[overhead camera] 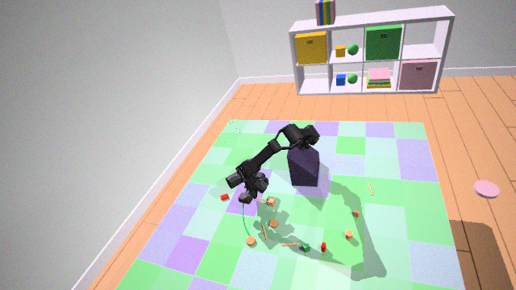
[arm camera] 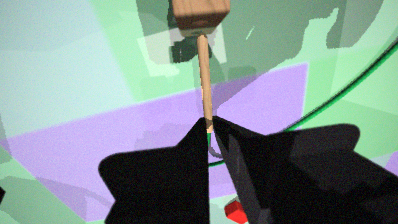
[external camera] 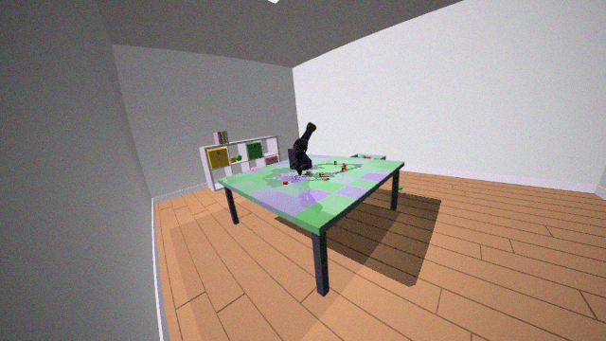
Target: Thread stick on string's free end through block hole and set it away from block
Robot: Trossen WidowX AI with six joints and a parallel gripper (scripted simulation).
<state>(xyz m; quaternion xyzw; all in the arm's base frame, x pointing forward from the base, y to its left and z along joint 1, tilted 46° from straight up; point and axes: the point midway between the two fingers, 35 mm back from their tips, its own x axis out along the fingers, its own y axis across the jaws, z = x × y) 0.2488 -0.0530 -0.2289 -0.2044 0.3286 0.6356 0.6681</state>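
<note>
The wooden block is 2 cm ahead of my gripper tip and 9 cm to the left of it. The rest, counted from my gripper tip: wooden cylinder (15 cm ahead, 45 cm to the left); then green block (23 cm ahead, 29 cm to the left, 1 cm above).
</note>
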